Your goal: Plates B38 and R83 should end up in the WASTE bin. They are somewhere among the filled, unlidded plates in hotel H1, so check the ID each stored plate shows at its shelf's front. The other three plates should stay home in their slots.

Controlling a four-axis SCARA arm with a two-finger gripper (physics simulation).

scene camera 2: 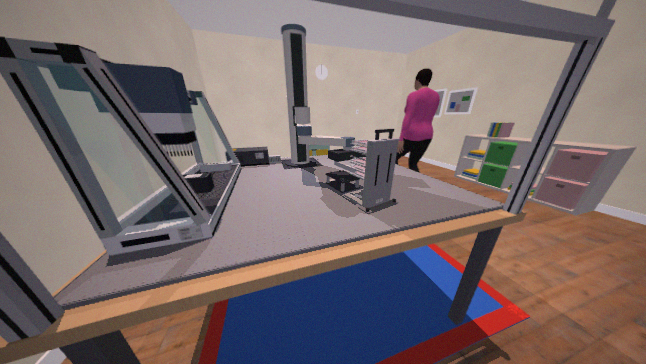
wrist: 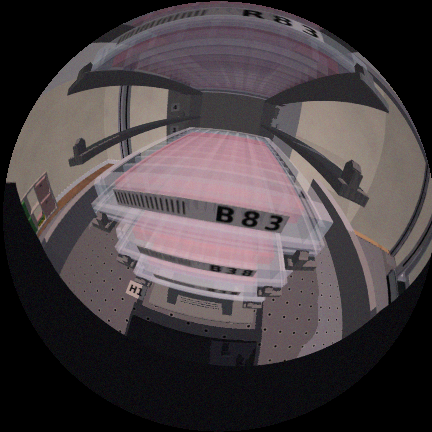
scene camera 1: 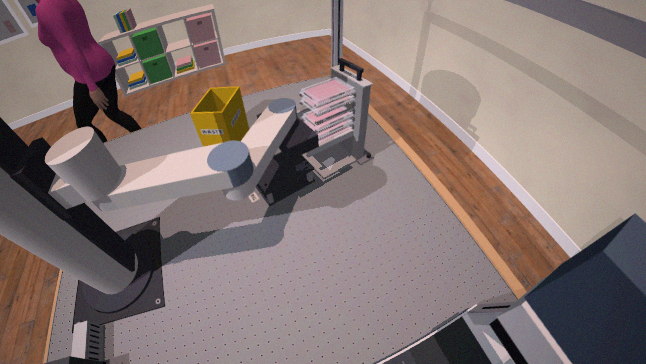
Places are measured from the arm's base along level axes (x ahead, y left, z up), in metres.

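Pixels of known places: gripper, fingertip midpoint: (wrist: 222, 167) (scene camera 1: 333, 118); arm's base, link origin: (scene camera 2: 300, 164) (scene camera 1: 120, 272).
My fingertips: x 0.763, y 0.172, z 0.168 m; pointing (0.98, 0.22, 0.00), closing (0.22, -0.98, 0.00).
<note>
Ahead of a thing's pixels: the offset from my fingertips to its top centre. "*": to the spot under its first point.
Hotel H1 (scene camera 1: 363, 117) (scene camera 2: 378, 175) holds pink-filled plates, two above a gap and three below. In the wrist view R83 (wrist: 282, 20) is above the gap. Below it come B83 {0.021 m back, 0.003 m right, 0.027 m up} (wrist: 248, 218), B38 {0.021 m back, 0.003 m right, 0.001 m down} (wrist: 231, 270) and a lowest plate {* 0.078 m back, 0.033 m right, 0.034 m down} (wrist: 222, 291) with a blurred ID. The top plate's ID does not show. My gripper (wrist: 222, 167) is open and empty, its fingers reaching along both sides of the lower plates, below B83; the exact level is hard to tell. The arm hides much of it in scene camera 1. The yellow WASTE bin {0.328 m back, 0.221 m left, 0.045 m up} (scene camera 1: 206, 122) stands behind the arm.
A low black stand (scene camera 1: 287, 185) (scene camera 2: 343, 180) is in front of the hotel. A framed machine enclosure {* 0.087 m ahead, 0.739 m right, 0.120 m down} (scene camera 2: 165, 235) stands at the table's other end. A person (scene camera 1: 75, 40) (scene camera 2: 421, 112) is beyond the table near the shelf unit (scene camera 1: 219, 35).
</note>
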